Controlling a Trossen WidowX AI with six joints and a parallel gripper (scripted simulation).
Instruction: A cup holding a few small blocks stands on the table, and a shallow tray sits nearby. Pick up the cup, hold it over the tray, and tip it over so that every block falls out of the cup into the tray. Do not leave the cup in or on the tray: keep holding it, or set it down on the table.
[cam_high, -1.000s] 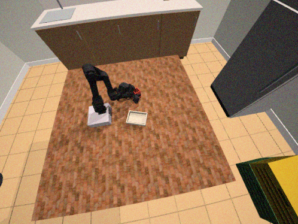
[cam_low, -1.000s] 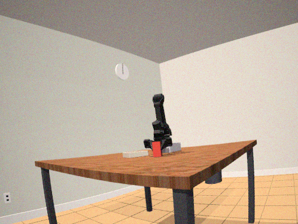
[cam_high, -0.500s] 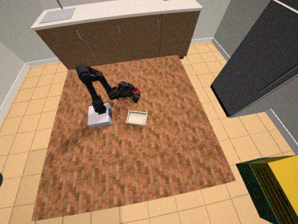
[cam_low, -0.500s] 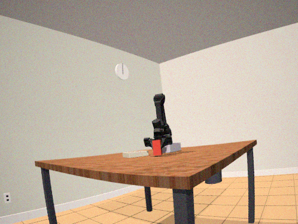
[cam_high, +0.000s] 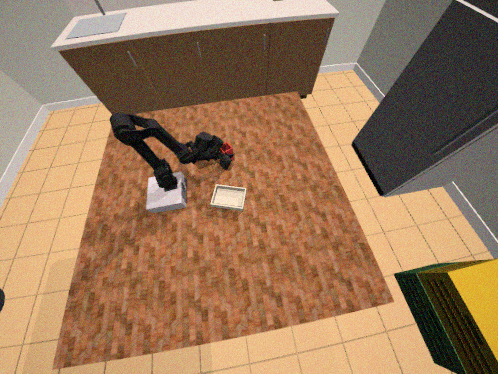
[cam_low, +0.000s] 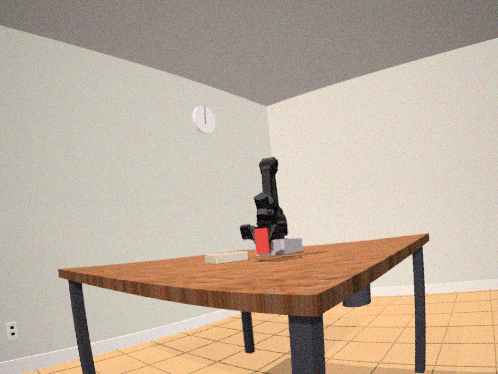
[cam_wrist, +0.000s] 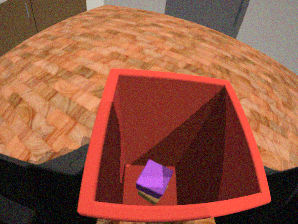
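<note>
The shallow cream tray is 230 mm to the right of my gripper tip, 70 mm below it and 60 mm behind it. From my gripper tip the other things lie so: purple block 20 mm behind, 10 mm to the right; red square cup 20 mm below, 20 mm behind, 10 mm to the right.
</note>
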